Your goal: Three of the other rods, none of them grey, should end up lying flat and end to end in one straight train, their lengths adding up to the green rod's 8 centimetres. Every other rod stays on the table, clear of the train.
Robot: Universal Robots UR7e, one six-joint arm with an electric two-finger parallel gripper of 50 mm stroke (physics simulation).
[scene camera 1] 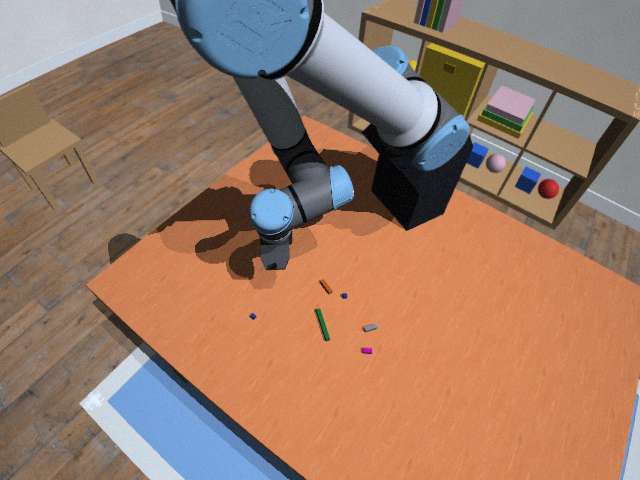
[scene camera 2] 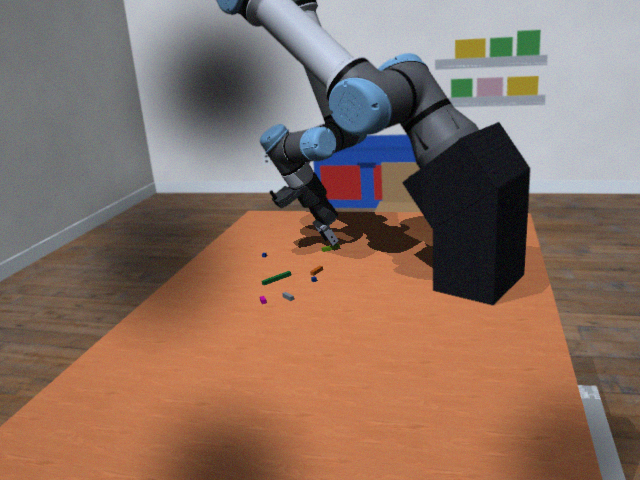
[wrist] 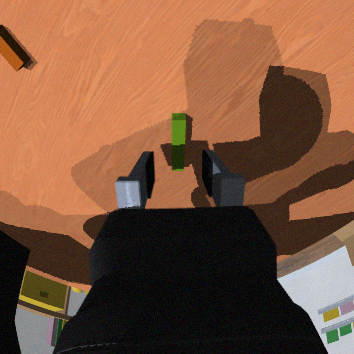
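Pixels of known places: gripper, fingertip midpoint: [scene camera 2: 331, 240] [wrist: 177, 164]; arm's base, origin of the base link: [scene camera 2: 450, 151].
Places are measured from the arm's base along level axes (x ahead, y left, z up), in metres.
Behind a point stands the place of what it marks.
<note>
My gripper [wrist: 177, 164] {y -0.209, x 0.285, z -0.272 m} [scene camera 2: 333, 244] {y -0.209, x 0.285, z -0.272 m} is open and empty, low over the table. A lime-green rod [wrist: 178, 135] {y -0.202, x 0.299, z -0.286 m} [scene camera 2: 326, 249] {y -0.196, x 0.300, z -0.291 m} lies flat, lined up with the gap between the fingertips and partly in shadow; the arm hides it in scene camera 1. The green rod [scene camera 1: 322, 324] {y -0.023, x 0.418, z -0.286 m} [scene camera 2: 276, 277] {y -0.019, x 0.414, z -0.288 m} lies by itself. An orange rod [scene camera 1: 325, 286] {y -0.058, x 0.321, z -0.287 m} [scene camera 2: 316, 270] {y -0.051, x 0.319, z -0.288 m} [wrist: 12, 50] {y -0.065, x 0.319, z -0.287 m} lies apart from it, near a small blue rod [scene camera 1: 344, 295] {y -0.006, x 0.324, z -0.287 m} [scene camera 2: 313, 279] {y 0.000, x 0.323, z -0.289 m}. Another small blue rod [scene camera 1: 252, 316] {y -0.178, x 0.470, z -0.286 m} [scene camera 2: 264, 254] {y -0.174, x 0.466, z -0.288 m} lies alone. A magenta rod [scene camera 1: 367, 350] {y 0.094, x 0.432, z -0.286 m} [scene camera 2: 263, 299] {y 0.102, x 0.429, z -0.286 m} lies near the grey rod [scene camera 1: 370, 327] {y 0.081, x 0.377, z -0.287 m} [scene camera 2: 287, 296] {y 0.087, x 0.376, z -0.289 m}.
The arm's black base [scene camera 1: 413, 191] {y 0.056, x 0.037, z -0.158 m} [scene camera 2: 478, 222] {y 0.136, x -0.034, z -0.118 m} stands on the orange table [scene camera 1: 465, 361] {y 0.312, x 0.360, z -0.296 m} [scene camera 2: 361, 387] {y 0.429, x 0.216, z -0.297 m}. Arm shadows cover the table around the gripper. A wooden shelf unit [scene camera 1: 516, 54] stands behind the table, and a chair [scene camera 1: 43, 142] stands on the floor at the left.
</note>
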